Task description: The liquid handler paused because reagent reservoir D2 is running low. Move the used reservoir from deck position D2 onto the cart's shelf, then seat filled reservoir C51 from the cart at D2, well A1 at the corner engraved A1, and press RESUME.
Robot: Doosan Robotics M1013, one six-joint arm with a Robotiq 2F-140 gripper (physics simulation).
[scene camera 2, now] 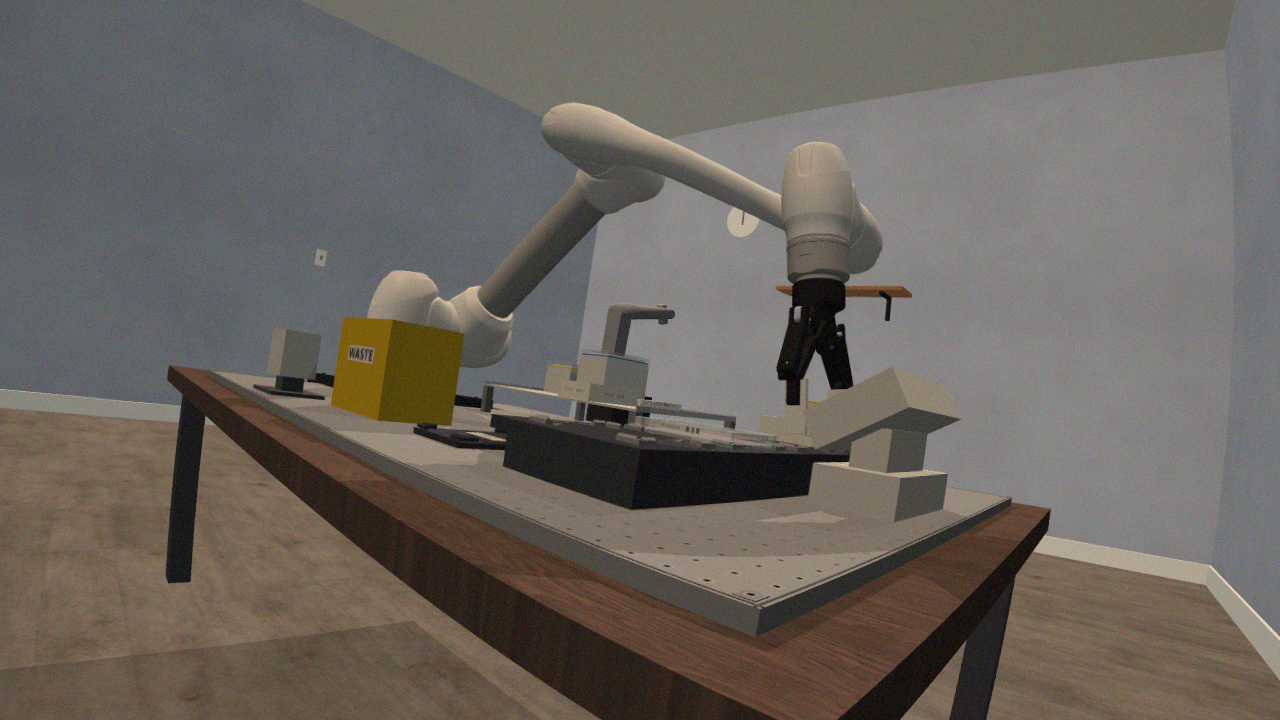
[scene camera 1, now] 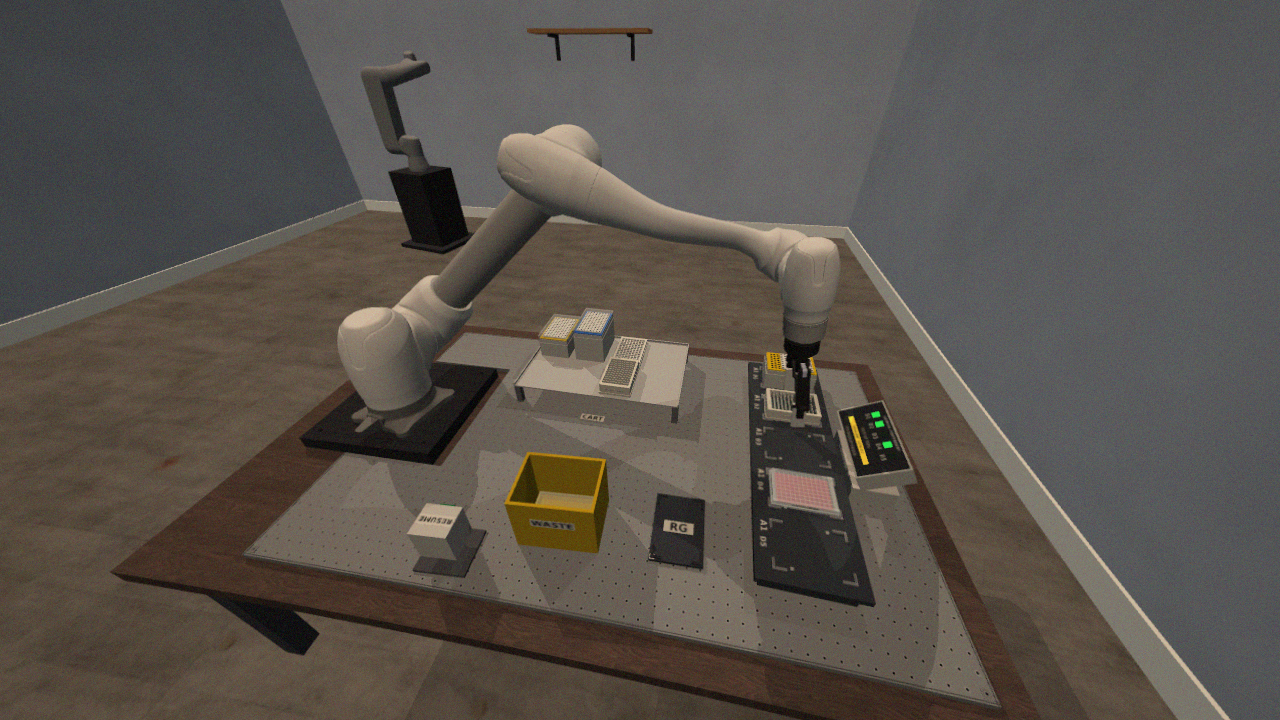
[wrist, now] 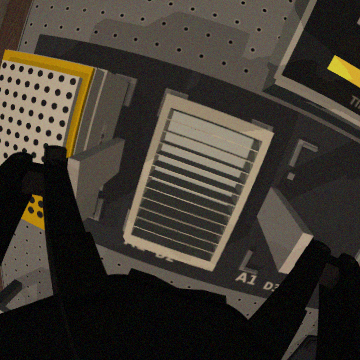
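Seen in the pictures: gripper, fingertip midpoint: (scene camera 1: 793, 406) (wrist: 193, 178); arm's base, origin of the base link: (scene camera 1: 406, 407).
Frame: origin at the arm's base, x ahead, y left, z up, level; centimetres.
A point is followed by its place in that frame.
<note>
The used reservoir (scene camera 1: 781, 405) @(x 92.8, y 32.1, z 5.0 cm) (wrist: 197, 182) @(x 95.4, y 33.2, z 3.4 cm), a cream frame with slats, sits at D2 on the black deck (scene camera 1: 810, 555) @(x 101.9, y -4.0, z 2.7 cm) (wrist: 140, 70) @(x 101.5, y 42.4, z 2.7 cm); its near rim partly covers the A1 D2 label in the wrist view. My gripper (scene camera 1: 799, 419) @(x 95.7, y 33.8, z 4.0 cm) (scene camera 2: 816, 395) (wrist: 193, 178) @(x 95.7, y 33.8, z 4.0 cm) is open and empty, pointing down above D2, with one finger pad off each long side of the reservoir. The cart (scene camera 1: 660, 380) @(x 60.8, y 31.2, z 4.0 cm) carries two low cream labware pieces, one at the back (scene camera 1: 631, 348) @(x 48.0, y 41.0, z 5.1 cm) and one in front (scene camera 1: 619, 376) @(x 51.1, y 25.4, z 6.8 cm); which is C51 cannot be read. The RESUME button (scene camera 1: 439, 530) @(x 40.4, y -27.1, z 8.4 cm) (scene camera 2: 294, 353) @(x 41.9, y -26.0, z 4.8 cm) stands at the front left.
A yellow-edged tip rack (scene camera 1: 776, 362) @(x 89.4, y 44.7, z 8.8 cm) (wrist: 37, 105) @(x 95.9, y 45.5, z 9.2 cm) stands at D1, close beside one finger. A pink plate (scene camera 1: 803, 491) @(x 99.7, y 8.5, z 3.9 cm) sits at D4. The tilted status screen (scene camera 1: 875, 438) @(x 111.9, y 23.2, z 9.8 cm) (scene camera 2: 895, 402) @(x 117.8, y 14.8, z 8.7 cm) stands beside the deck. A yellow waste bin (scene camera 1: 556, 523) @(x 58.0, y -17.8, z 7.0 cm) (scene camera 2: 393, 371) @(x 64.5, y -14.7, z 4.7 cm) and RG pad (scene camera 1: 677, 546) @(x 78.8, y -9.3, z -1.2 cm) are nearer the front.
</note>
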